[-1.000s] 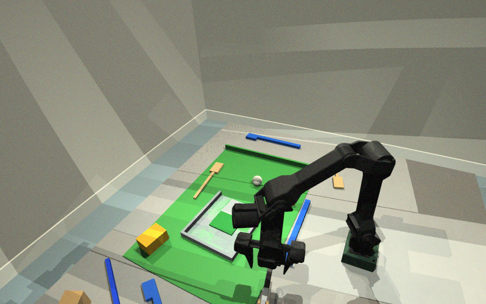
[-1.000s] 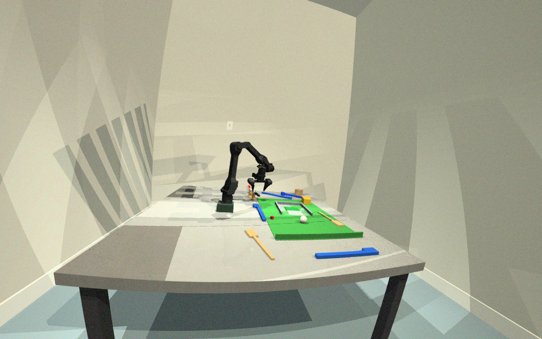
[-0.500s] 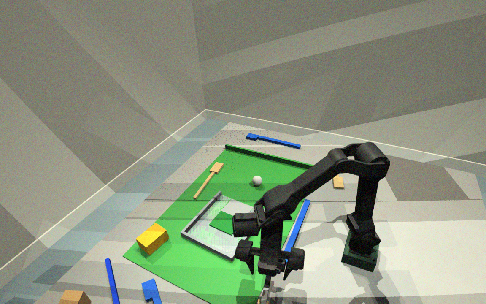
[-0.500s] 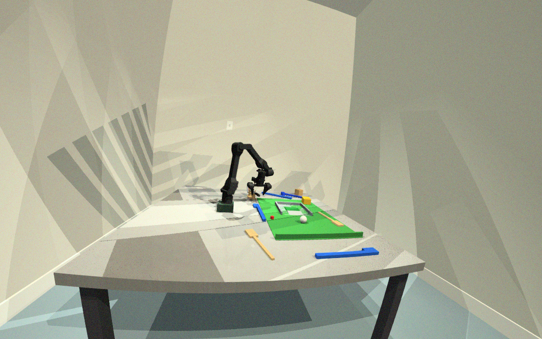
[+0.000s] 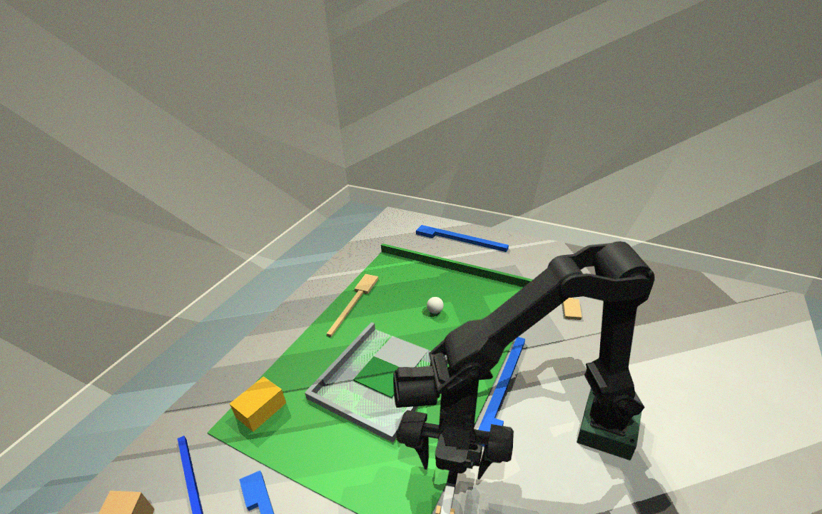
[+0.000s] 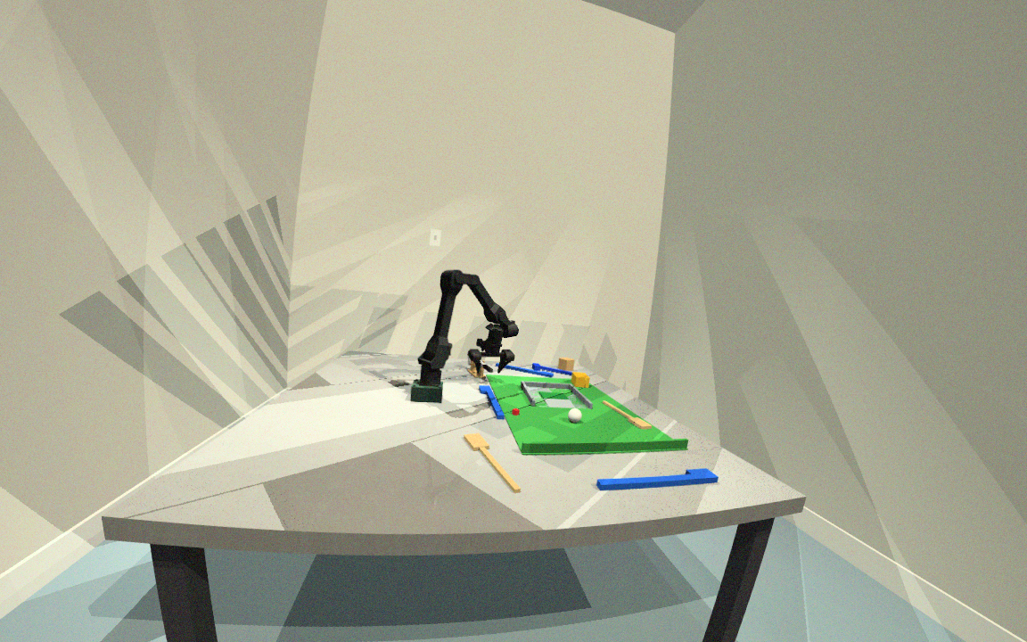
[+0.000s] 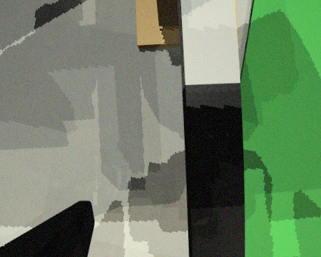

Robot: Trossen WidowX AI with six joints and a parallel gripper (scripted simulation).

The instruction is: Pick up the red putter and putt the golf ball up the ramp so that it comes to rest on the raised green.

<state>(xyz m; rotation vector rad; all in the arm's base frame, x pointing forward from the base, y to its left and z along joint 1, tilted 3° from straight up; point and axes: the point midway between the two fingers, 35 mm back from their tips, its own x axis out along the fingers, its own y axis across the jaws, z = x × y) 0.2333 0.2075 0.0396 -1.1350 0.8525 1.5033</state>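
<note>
The small red cube lies 4 cm ahead of my gripper tip, 36 cm to the right of it and 3 cm below it. Also, from my gripper tip: grey frame 24 cm ahead, 15 cm to the right, 3 cm below; then white golf ball 22 cm ahead, 41 cm to the right, 2 cm below; then green mat 25 cm ahead, 25 cm to the right, 4 cm below.
</note>
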